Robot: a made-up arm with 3 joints. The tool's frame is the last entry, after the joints.
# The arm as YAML. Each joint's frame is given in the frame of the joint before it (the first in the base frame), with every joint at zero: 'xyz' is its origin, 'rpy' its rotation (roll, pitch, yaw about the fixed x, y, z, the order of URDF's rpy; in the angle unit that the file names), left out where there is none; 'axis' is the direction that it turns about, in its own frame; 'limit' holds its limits. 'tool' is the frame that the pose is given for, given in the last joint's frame.
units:
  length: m
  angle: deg
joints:
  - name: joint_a
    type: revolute
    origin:
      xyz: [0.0, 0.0, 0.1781]
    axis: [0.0, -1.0, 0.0]
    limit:
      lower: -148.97
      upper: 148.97
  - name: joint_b
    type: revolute
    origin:
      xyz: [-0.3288, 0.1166, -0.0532]
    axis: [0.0, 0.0, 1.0]
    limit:
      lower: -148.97
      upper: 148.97
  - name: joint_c
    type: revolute
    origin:
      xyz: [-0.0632, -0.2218, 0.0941]
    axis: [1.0, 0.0, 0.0]
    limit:
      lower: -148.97
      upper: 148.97
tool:
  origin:
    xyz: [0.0, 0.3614, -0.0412]
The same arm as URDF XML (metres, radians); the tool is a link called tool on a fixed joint. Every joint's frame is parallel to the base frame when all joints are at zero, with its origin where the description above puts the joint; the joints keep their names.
<robot name="arm">
  <joint name="tool_fixed" type="fixed">
    <parent link="link3"/>
    <child link="tool"/>
    <origin xyz="0 0.3614 -0.0412" rpy="0 0 0"/>
  </joint>
  <joint name="joint_c" type="revolute">
    <parent link="link2"/>
    <child link="link3"/>
    <origin xyz="-0.0632 -0.2218 0.0941" rpy="0 0 0"/>
    <axis xyz="1 0 0"/>
    <limit lower="-2.6" upper="2.6"/>
  </joint>
  <joint name="joint_b" type="revolute">
    <parent link="link1"/>
    <child link="link2"/>
    <origin xyz="-0.3288 0.1166 -0.0532" rpy="0 0 0"/>
    <axis xyz="0 0 1"/>
    <limit lower="-2.6" upper="2.6"/>
  </joint>
  <joint name="joint_a" type="revolute">
    <parent link="base"/>
    <child link="link1"/>
    <origin xyz="0 0 0.1781" rpy="0 0 0"/>
    <axis xyz="0 -1 0"/>
    <limit lower="-2.6" upper="2.6"/>
  </joint>
  <link name="base"/>
  <link name="link1"/>
  <link name="link2"/>
  <link name="link3"/>
  <link name="tool"/>
</robot>

